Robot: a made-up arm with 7 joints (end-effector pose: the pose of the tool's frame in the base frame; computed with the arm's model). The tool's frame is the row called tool.
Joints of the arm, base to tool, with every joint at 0 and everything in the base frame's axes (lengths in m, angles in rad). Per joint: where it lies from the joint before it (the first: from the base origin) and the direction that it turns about. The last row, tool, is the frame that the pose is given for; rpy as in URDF.
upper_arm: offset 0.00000 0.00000 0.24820 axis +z
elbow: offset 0.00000 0.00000 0.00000 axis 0 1 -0.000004
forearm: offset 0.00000 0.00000 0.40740 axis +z
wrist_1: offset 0.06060 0.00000 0.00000 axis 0 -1 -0.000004
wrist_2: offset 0.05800 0.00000 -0.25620 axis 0 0.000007 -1
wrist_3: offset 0.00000 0.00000 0.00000 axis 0 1 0.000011
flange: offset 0.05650 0.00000 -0.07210 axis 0 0.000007 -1
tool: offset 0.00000 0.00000 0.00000 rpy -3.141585 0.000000 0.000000
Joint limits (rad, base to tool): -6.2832..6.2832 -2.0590..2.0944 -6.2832..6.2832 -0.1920..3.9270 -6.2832..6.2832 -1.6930..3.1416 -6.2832..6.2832
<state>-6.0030 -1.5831 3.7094 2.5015 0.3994 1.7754 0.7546</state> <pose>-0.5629 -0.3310 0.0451 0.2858 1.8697 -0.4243</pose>
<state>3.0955 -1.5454 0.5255 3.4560 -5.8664 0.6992 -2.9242</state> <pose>0.7245 0.0154 0.1800 -1.2079 1.2513 -1.9412</pose>
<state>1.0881 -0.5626 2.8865 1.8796 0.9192 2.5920 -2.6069</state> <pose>-0.2318 -0.4365 0.5055 -2.1543 -0.7711 -1.9331</pose>
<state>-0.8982 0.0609 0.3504 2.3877 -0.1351 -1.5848 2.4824</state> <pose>0.1169 -0.0757 0.8817 -0.0707 -0.8287 -1.2008</pose>
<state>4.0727 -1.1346 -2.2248 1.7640 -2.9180 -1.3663 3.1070</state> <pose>0.0850 0.5002 0.2894 -1.6582 -1.7012 1.3901</pose>
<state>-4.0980 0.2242 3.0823 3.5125 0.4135 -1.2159 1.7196</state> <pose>-0.1801 0.2100 0.7702 0.5636 -1.8874 -1.2748</pose>
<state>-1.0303 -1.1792 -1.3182 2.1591 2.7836 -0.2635 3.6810</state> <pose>-0.5362 0.2688 0.5183 -0.8193 -1.2105 1.4630</pose>
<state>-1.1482 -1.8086 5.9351 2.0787 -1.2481 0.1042 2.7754</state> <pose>-0.3418 0.6027 0.4034 0.8262 -0.8096 -2.5511</pose>
